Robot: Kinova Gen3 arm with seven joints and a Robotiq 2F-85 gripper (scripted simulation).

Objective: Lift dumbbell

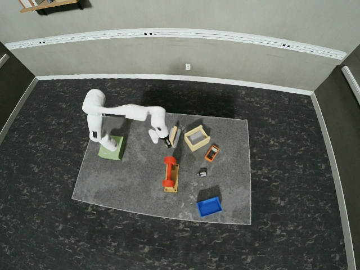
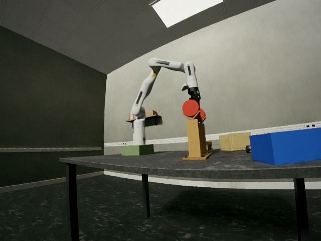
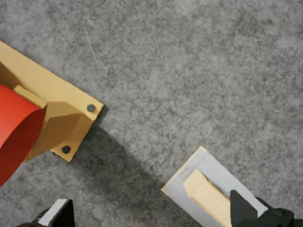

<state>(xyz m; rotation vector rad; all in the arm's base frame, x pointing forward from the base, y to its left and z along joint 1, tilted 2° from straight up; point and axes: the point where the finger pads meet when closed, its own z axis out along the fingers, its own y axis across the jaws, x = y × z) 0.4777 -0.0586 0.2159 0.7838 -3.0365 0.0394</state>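
My gripper is now 20 mm short of the red dumbbell, 200 mm to the left of it and 70 mm above it. The rest, counted from my hand: tan wooden cradle (20 mm ahead, 200 mm to the right, 200 mm below); dark object (250 mm ahead, 180 mm to the right, 280 mm below).
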